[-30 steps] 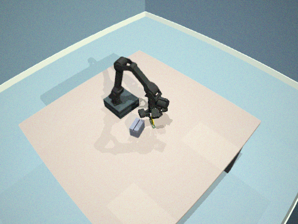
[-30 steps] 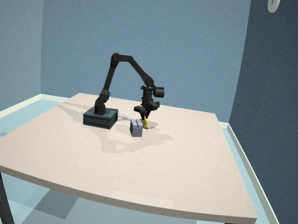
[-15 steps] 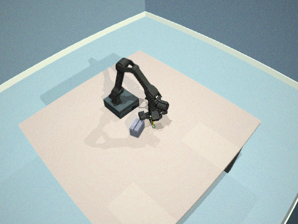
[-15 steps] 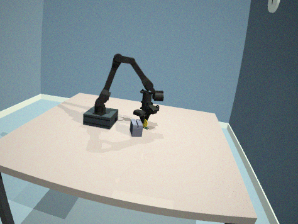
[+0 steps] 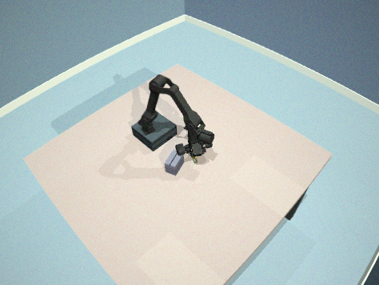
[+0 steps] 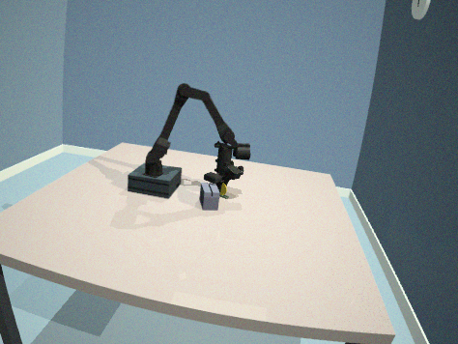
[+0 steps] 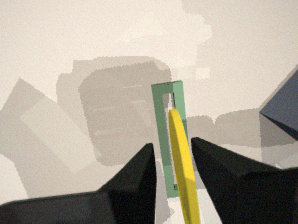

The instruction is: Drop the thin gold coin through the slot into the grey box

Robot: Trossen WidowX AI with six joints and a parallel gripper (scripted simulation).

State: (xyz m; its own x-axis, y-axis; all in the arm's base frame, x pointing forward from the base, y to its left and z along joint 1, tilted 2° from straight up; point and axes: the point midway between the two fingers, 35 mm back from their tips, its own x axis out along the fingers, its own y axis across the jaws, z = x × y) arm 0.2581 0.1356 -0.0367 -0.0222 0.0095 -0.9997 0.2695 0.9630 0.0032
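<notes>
The gold coin is 2 cm above my gripper tip.
</notes>
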